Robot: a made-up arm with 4 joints.
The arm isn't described. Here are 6 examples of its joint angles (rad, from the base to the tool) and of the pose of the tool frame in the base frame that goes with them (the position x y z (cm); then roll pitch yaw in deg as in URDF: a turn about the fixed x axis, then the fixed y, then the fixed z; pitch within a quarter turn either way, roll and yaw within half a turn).
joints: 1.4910 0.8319 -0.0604 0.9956
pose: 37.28 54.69 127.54 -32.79 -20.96 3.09
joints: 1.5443 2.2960 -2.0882 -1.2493
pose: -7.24 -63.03 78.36 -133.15 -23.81 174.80
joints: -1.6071 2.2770 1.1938 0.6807
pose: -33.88 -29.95 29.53 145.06 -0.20 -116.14
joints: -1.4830 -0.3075 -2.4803 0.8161
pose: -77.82 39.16 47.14 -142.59 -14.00 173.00
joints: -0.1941 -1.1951 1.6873 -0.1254
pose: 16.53 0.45 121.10 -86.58 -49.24 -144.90
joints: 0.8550 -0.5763 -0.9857 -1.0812
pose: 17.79 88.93 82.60 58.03 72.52 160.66
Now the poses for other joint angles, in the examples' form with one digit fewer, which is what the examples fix.
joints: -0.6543 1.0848 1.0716 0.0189
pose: -59.2 -3.7 104.9 19.7 -45.8 -71.7
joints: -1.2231 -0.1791 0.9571 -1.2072
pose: -43.1 10.7 112.5 -5.2 14.4 -42.2
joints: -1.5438 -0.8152 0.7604 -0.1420
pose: -37.4 0.0 119.2 -15.8 3.4 -104.4
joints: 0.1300 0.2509 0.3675 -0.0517
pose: -2.8 48.4 133.3 -66.1 -24.5 -11.9
